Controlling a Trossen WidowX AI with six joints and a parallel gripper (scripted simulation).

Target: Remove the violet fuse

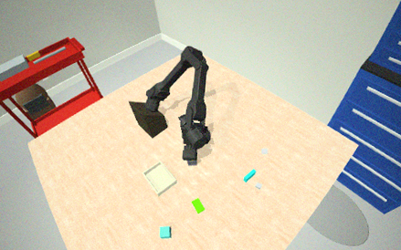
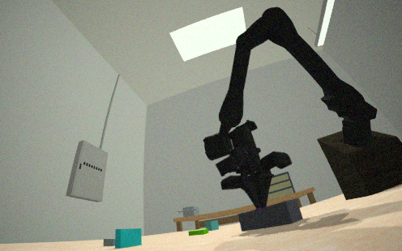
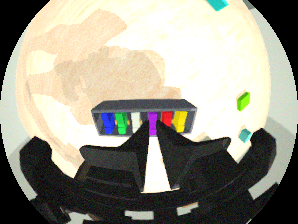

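Right now my gripper tip is 40 mm past the tray, 190 mm to the left of it and 30 mm above it. From my gripper tip the other things lie so: cyan bar: 280 mm ahead, 60 mm to the left, 20 mm below; green block: 180 mm ahead, 180 mm to the right, 30 mm below; violet fuse: 10 mm below.
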